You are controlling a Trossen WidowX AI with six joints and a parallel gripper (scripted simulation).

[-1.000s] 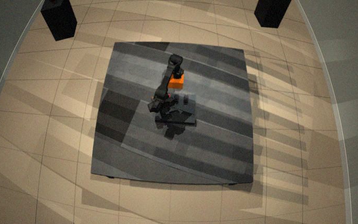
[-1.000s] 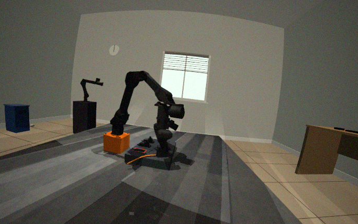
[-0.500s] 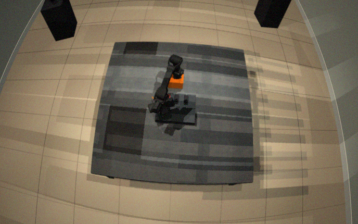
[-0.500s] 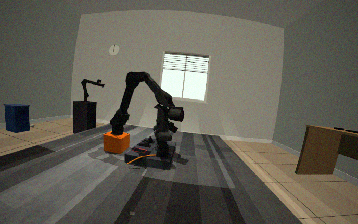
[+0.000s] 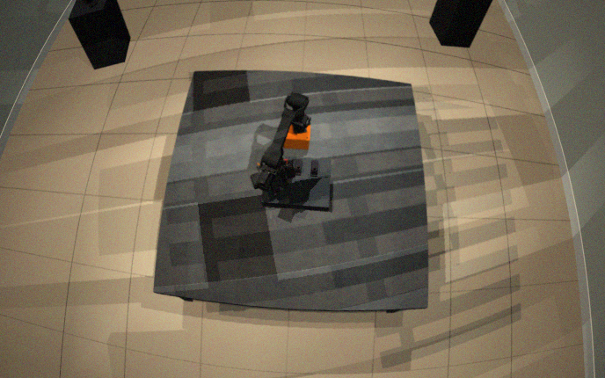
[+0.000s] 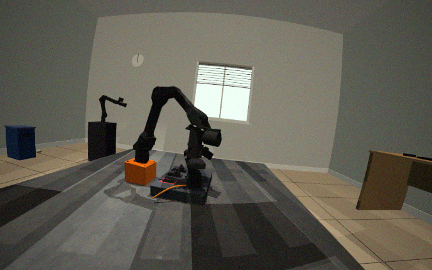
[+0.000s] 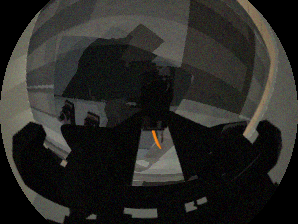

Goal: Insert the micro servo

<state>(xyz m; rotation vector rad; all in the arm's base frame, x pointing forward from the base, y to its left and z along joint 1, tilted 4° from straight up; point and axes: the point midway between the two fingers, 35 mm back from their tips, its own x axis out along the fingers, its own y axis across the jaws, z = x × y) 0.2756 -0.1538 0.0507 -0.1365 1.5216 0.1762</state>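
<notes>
My gripper tip is now 2 cm short of the dark grey deck, 10 cm to the right of it and 7 cm above it.
</notes>
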